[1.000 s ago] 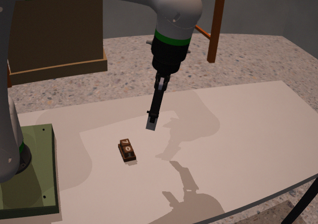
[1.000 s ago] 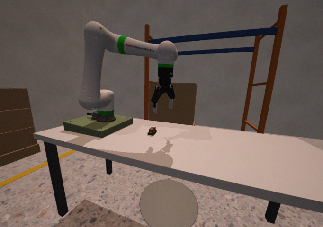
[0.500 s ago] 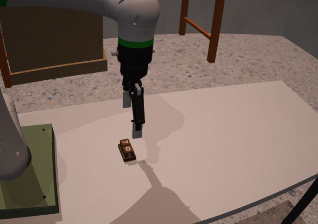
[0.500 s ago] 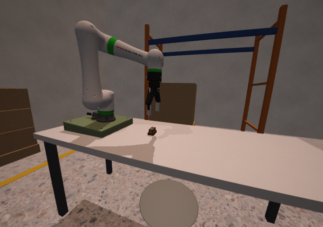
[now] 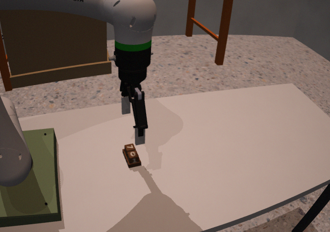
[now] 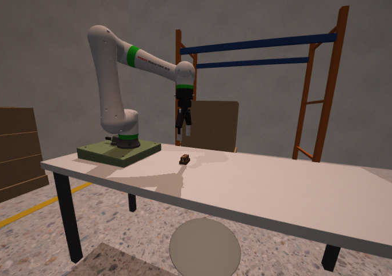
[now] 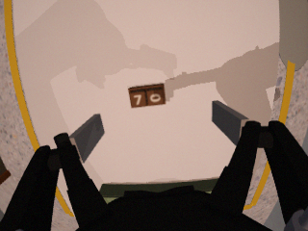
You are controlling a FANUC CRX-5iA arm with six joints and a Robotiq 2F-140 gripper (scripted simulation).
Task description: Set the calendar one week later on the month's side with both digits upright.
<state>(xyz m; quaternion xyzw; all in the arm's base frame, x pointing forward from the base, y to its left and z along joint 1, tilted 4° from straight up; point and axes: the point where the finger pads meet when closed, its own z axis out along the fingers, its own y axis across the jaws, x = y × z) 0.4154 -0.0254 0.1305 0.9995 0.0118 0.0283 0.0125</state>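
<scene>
Now: the brown tray 160 mm below my hand and 20 mm to the left of it.
</scene>
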